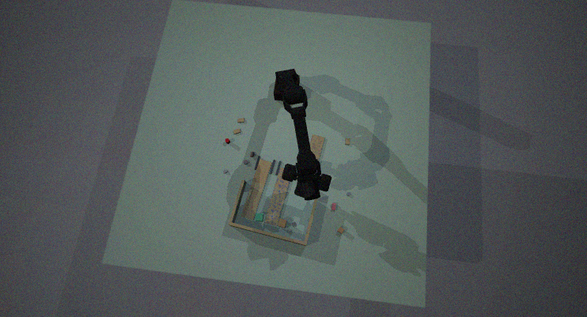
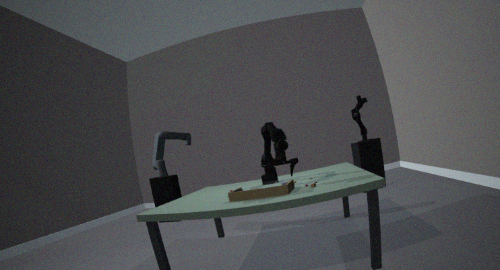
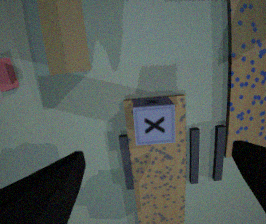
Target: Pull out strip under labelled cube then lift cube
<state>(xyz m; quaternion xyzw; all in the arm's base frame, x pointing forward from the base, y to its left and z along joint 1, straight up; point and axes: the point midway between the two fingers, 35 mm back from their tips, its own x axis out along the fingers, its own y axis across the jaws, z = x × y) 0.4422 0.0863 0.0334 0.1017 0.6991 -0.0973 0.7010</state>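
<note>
Now: the labelled cube 1 cm ahead of my gripper tip and 5 cm below it. Round my gripper tip: spotted strip 10 cm behind, 2 cm to the left, 6 cm below; pink block 9 cm ahead, 11 cm to the left, 6 cm below.
</note>
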